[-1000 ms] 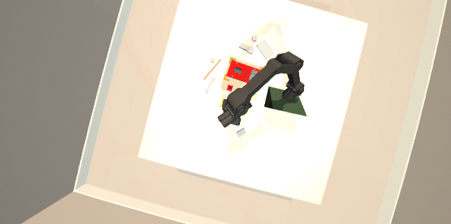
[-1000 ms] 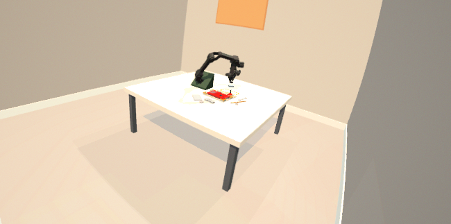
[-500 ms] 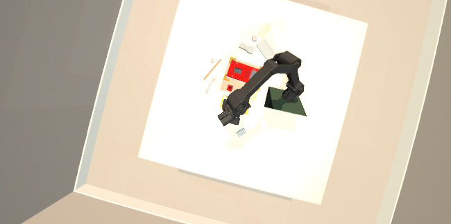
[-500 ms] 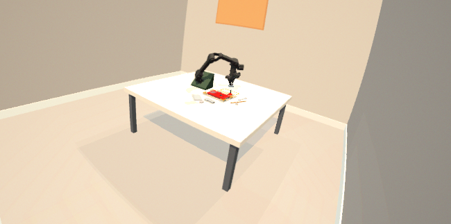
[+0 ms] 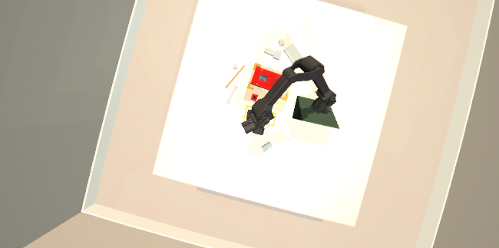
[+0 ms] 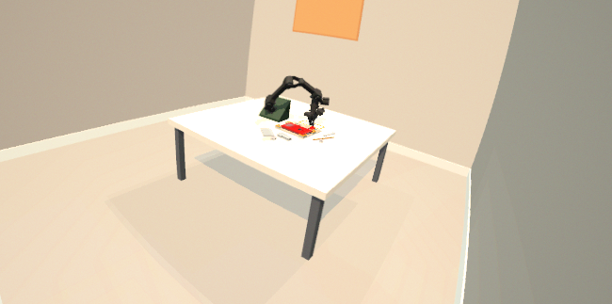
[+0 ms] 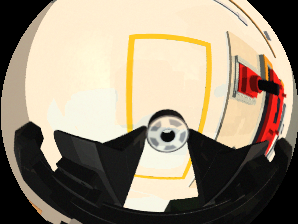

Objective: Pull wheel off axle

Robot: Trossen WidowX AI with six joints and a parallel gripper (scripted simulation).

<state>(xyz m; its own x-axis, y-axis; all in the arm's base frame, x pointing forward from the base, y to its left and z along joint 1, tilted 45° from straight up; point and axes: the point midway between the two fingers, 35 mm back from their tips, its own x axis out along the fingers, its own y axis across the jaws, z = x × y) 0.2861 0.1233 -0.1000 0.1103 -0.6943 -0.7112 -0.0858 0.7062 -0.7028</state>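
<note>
Now: the grey wheel right at my gripper tip. From my gripper tip the other things lie so: orange rod: 230 mm ahead, 170 mm to the right, 10 mm below.
</note>
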